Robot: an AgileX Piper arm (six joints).
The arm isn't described. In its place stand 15 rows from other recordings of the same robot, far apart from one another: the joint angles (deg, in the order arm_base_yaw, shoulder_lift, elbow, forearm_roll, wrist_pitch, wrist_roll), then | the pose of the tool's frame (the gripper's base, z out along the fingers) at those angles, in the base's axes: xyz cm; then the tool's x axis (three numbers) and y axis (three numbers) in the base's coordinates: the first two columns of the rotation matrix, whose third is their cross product.
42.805 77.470 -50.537 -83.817 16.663 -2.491 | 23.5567, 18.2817, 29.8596, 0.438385, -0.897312, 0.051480, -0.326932, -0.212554, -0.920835
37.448 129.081 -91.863 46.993 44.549 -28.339 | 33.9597, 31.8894, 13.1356, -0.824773, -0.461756, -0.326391, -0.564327, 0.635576, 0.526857
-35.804 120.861 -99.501 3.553 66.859 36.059 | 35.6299, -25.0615, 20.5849, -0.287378, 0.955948, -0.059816, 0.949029, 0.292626, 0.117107
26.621 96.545 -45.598 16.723 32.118 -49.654 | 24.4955, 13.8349, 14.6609, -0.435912, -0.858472, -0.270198, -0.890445, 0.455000, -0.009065
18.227 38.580 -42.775 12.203 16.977 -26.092 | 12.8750, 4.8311, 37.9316, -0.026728, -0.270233, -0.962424, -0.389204, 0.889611, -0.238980
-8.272 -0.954 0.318 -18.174 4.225 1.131 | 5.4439, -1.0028, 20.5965, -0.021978, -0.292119, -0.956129, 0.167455, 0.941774, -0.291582
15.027 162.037 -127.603 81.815 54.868 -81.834 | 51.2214, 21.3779, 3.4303, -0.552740, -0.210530, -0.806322, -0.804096, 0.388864, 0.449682
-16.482 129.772 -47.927 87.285 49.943 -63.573 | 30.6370, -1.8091, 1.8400, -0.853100, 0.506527, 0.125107, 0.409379, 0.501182, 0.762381
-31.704 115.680 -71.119 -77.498 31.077 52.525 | 33.1603, -25.8738, 16.0525, -0.864043, 0.137690, -0.484222, 0.444491, 0.660233, -0.605409
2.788 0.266 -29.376 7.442 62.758 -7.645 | -0.7952, 1.0104, 27.8665, -0.463590, -0.095815, -0.880854, -0.184082, 0.982860, -0.010029
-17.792 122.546 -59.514 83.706 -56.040 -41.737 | 32.9193, -18.4433, 10.0441, -0.155150, 0.408283, -0.899574, 0.982494, 0.158825, -0.097367
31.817 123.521 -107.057 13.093 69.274 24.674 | 37.5058, 25.5390, 22.1155, -0.997477, -0.054635, -0.045326, -0.064742, 0.962034, 0.265139
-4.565 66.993 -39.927 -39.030 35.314 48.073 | 21.5936, -5.0472, 25.8421, -0.672253, 0.289021, -0.681573, 0.488074, 0.865261, -0.114486
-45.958 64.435 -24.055 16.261 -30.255 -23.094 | 14.3509, -16.6858, 25.7515, -0.199324, -0.015506, -0.979811, 0.787737, 0.592199, -0.169622
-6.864 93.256 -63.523 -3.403 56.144 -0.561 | 30.3284, -4.1026, 22.8065, -0.984707, 0.075384, -0.157065, 0.085005, 0.994836, -0.055452
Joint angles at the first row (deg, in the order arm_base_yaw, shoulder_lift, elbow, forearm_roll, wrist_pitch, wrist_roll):
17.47 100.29 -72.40 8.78 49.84 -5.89
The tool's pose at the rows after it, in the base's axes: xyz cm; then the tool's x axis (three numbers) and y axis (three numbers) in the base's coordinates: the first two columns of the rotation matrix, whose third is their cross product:
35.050, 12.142, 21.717, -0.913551, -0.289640, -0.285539, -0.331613, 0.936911, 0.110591
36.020, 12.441, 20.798, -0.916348, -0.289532, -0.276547, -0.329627, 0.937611, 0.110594
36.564, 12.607, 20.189, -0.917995, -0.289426, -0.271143, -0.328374, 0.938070, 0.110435
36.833, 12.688, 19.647, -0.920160, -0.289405, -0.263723, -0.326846, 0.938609, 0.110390
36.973, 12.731, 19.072, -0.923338, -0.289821, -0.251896, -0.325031, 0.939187, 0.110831
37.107, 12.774, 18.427, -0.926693, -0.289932, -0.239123, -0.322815, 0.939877, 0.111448
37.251, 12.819, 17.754, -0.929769, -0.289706, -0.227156, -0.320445, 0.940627, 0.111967
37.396, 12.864, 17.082, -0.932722, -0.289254, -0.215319, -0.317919, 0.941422, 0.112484
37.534, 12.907, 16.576, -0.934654, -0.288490, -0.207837, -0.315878, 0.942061, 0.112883
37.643, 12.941, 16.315, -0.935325, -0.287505, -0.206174, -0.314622, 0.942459, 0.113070
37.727, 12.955, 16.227, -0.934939, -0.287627, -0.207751, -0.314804, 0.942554, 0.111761
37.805, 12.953, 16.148, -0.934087, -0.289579, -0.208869, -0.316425, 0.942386, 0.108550
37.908, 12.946, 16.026, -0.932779, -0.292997, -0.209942, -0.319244, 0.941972, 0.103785
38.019, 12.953, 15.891, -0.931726, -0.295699, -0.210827, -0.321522, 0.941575, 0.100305
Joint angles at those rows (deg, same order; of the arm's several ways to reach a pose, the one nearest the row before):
17.48 104.36 -75.05 8.78 49.44 -5.84
17.48 107.04 -76.86 8.78 49.10 -5.83
17.48 108.63 -77.83 8.78 48.80 -5.83
17.48 109.66 -78.15 8.78 48.53 -5.82
17.48 110.55 -78.21 8.79 48.39 -5.82
17.48 111.51 -78.21 8.82 48.19 -5.81
17.48 112.51 -78.22 8.86 47.90 -5.80
17.48 113.54 -78.27 8.90 47.62 -5.78
17.48 114.35 -78.38 8.94 47.35 -5.76
17.48 114.81 -78.50 8.97 47.10 -5.75
17.48 115.02 -78.62 8.89 46.92 -5.73
17.48 115.21 -78.74 8.69 46.78 -5.73
17.48 115.48 -78.90 8.39 46.60 -5.75
17.48 115.78 -79.08 8.18 46.43 -5.79

